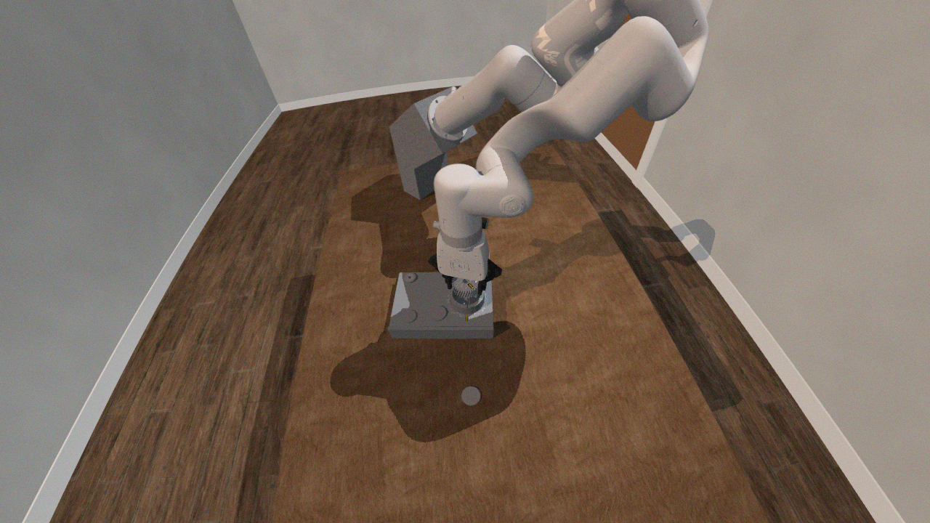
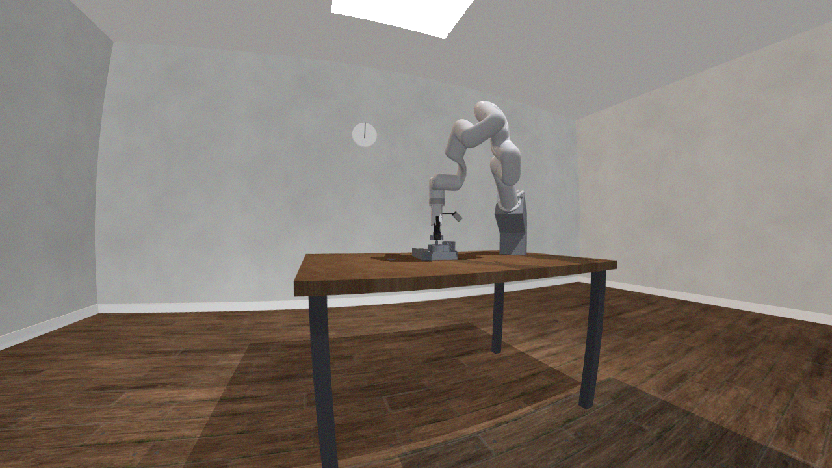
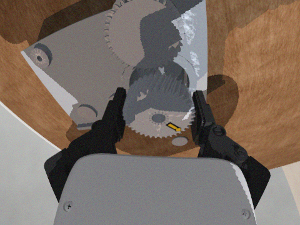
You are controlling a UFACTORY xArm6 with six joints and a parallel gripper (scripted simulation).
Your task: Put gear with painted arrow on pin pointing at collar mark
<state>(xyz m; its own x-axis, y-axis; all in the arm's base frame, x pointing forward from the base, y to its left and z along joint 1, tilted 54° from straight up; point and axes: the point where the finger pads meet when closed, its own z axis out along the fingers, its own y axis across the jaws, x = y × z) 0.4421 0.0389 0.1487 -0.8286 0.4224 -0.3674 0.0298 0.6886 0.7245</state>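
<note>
Now: the grey gear right at my hand.
</note>
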